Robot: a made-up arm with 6 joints.
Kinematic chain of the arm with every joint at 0, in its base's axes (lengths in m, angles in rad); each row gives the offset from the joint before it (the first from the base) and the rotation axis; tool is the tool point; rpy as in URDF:
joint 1: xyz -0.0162 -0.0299 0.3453 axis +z
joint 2: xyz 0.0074 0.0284 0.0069 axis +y
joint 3: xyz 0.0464 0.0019 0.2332 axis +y
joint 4: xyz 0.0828 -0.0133 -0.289 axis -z
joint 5: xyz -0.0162 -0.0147 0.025 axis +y
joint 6: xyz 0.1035 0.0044 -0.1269 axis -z
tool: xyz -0.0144 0.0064 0.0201 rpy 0 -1.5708 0
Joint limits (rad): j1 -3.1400..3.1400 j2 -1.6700..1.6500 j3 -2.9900..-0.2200 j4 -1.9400..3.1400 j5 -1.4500..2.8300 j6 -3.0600..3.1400
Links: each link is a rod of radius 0.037 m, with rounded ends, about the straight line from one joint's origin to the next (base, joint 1, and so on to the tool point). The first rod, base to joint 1, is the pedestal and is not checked.
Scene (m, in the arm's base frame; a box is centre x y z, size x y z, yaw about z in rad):
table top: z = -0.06
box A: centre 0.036 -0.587 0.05 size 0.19 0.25 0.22 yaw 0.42
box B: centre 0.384 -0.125 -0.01 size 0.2 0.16 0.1 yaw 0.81
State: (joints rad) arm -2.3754 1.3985 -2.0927 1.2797 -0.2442 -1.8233
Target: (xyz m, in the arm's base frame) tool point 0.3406 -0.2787 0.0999
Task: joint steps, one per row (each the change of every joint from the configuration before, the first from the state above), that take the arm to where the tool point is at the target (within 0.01 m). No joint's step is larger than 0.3 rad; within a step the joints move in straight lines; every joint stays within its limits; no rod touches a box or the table.
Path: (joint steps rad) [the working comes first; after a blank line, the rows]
Joints at the target: -0.4036 1.2093 -1.6317 1.6534 -0.2626 -1.7687
Straight joint move there: touches box A.

1: 0.2565 -0.0889 0.0839 0.0395 -0.1123 0.1063
2: 0.2565 -0.0888 0.0839 0.0396 -0.1123 0.1063
3: 0.2565 -0.0889 0.0839 0.0395 -0.1123 0.1062
4: 0.2566 -0.0888 0.0840 0.0396 -0.1123 0.1063
5: 0.2565 -0.0889 0.0839 0.0395 -0.1122 0.1063
6: 0.2565 -0.0889 0.0839 0.0396 -0.1123 0.1063
7: 0.1442 0.1147 -0.0142 0.0454 0.2184 -0.1944
8: 0.1442 0.1146 -0.0141 0.0455 0.2185 -0.1943
9: 0.1443 0.1147 -0.0142 0.0455 0.2184 -0.1944

